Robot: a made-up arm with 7 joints. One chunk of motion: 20 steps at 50 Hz.
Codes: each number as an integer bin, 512 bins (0 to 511) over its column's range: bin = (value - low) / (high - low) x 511, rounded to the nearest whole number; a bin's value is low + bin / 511 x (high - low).
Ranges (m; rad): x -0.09..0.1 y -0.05..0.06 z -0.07..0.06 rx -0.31..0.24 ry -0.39..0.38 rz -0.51..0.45
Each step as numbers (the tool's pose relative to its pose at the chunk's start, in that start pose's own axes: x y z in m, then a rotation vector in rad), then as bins.
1 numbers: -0.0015 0.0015 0.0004 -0.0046 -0.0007 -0.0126
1 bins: 238 239 277 284 258 265
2 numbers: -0.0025 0.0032 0.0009 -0.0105 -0.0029 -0.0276
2 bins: 235 247 279 278 257 257
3 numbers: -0.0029 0.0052 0.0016 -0.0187 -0.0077 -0.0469
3 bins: 234 256 281 271 254 247
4 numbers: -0.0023 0.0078 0.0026 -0.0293 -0.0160 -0.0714
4 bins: 236 269 285 261 248 233
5 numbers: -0.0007 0.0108 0.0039 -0.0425 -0.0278 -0.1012
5 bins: 240 282 290 249 240 218
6 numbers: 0.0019 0.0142 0.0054 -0.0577 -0.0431 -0.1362
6 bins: 247 298 296 234 230 199
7 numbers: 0.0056 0.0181 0.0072 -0.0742 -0.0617 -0.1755
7 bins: 257 316 303 219 218 178
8 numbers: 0.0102 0.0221 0.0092 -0.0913 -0.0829 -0.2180
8 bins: 269 335 311 203 204 155
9 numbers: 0.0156 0.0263 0.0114 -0.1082 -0.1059 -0.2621
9 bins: 284 354 320 187 189 132
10 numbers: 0.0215 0.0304 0.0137 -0.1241 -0.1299 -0.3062
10 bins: 300 373 329 173 173 108
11 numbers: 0.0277 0.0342 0.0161 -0.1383 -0.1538 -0.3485
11 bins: 317 391 338 160 157 86
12 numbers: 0.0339 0.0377 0.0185 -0.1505 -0.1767 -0.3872
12 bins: 333 407 348 148 142 65
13 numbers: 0.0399 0.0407 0.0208 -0.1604 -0.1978 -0.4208
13 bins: 349 421 357 139 128 47
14 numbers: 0.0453 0.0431 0.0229 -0.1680 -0.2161 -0.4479
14 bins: 364 432 365 132 115 33
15 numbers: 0.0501 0.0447 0.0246 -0.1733 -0.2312 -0.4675
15 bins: 377 440 372 127 105 23
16 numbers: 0.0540 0.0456 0.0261 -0.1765 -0.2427 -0.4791
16 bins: 387 444 378 124 98 16
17 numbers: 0.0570 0.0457 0.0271 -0.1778 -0.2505 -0.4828
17 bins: 395 445 382 123 93 14
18 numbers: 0.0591 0.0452 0.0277 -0.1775 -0.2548 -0.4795
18 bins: 401 442 384 123 90 16
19 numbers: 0.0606 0.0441 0.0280 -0.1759 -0.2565 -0.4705
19 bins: 405 437 385 125 89 21
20 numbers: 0.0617 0.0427 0.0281 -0.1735 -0.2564 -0.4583
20 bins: 408 431 386 127 89 28
